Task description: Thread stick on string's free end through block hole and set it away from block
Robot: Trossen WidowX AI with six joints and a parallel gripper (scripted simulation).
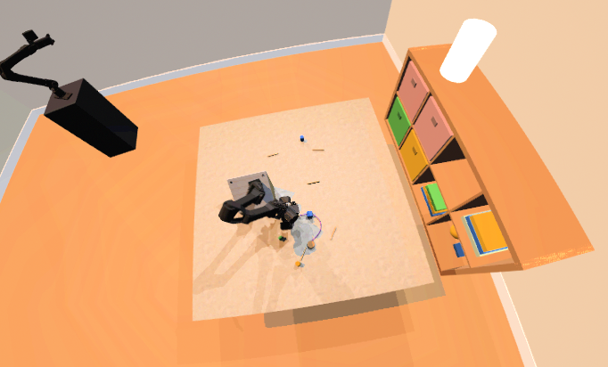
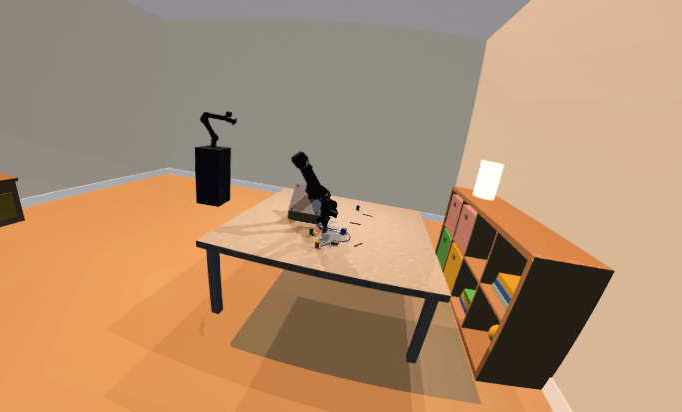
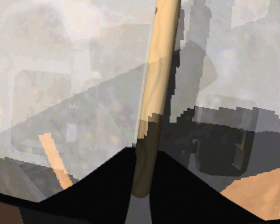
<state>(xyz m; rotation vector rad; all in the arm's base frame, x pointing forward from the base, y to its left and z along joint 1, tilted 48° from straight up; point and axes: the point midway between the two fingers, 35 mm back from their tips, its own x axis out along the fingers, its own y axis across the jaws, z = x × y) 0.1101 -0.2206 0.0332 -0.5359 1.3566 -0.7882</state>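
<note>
My gripper tip is now 4 cm short of the thin wooden stick, 1 cm to the left of it and 1 cm below it. Also, from my gripper tip: green piece 11 cm to the right, 7 cm behind, 2 cm above; then round wooden button 19 cm to the right, 8 cm ahead, 1 cm above; then blue block 12 cm ahead, 2 cm to the right, 2 cm above.
</note>
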